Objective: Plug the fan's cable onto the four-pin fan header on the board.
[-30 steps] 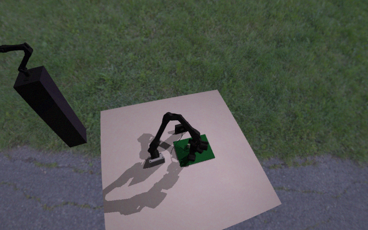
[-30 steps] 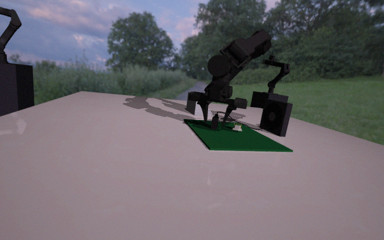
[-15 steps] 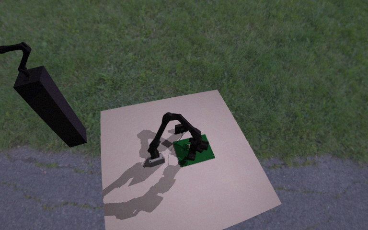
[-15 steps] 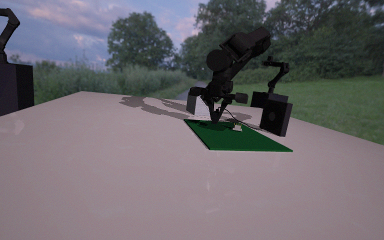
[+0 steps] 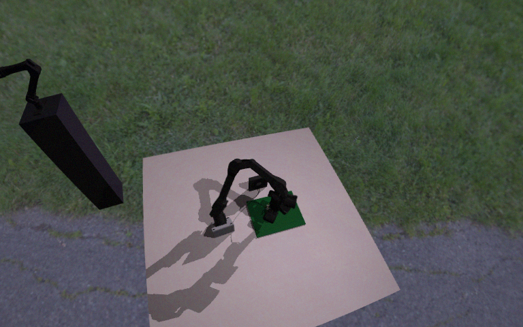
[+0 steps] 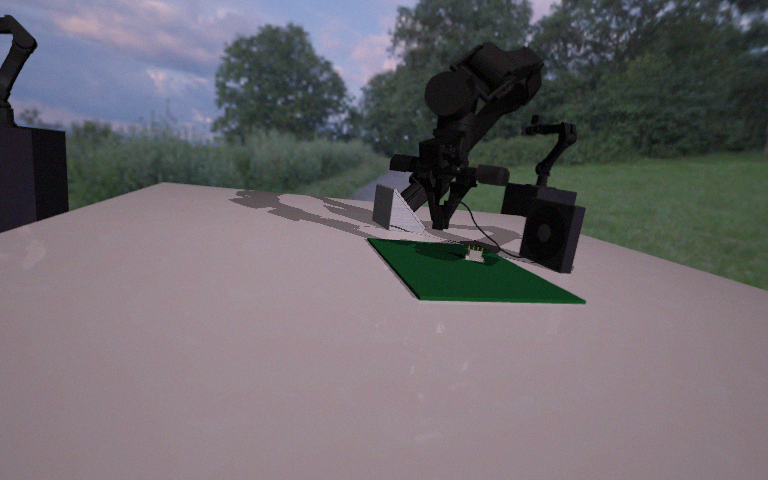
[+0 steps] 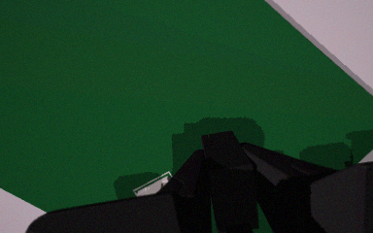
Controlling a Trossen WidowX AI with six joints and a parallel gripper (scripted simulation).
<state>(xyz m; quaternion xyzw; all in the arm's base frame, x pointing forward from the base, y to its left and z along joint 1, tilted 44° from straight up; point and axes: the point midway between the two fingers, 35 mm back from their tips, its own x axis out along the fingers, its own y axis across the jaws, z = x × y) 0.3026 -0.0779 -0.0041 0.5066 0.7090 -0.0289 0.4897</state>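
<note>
Now: gripper tip 80 mm to the right of the pale fan header and 70 mm above it. The rest, counted from my gripper tip: black fan 230 mm to the left, 10 mm below; green board 80 mm below, 30 mm to the left, 30 mm ahead; black fan plug 10 mm to the left, 10 mm behind, 10 mm above.
</note>
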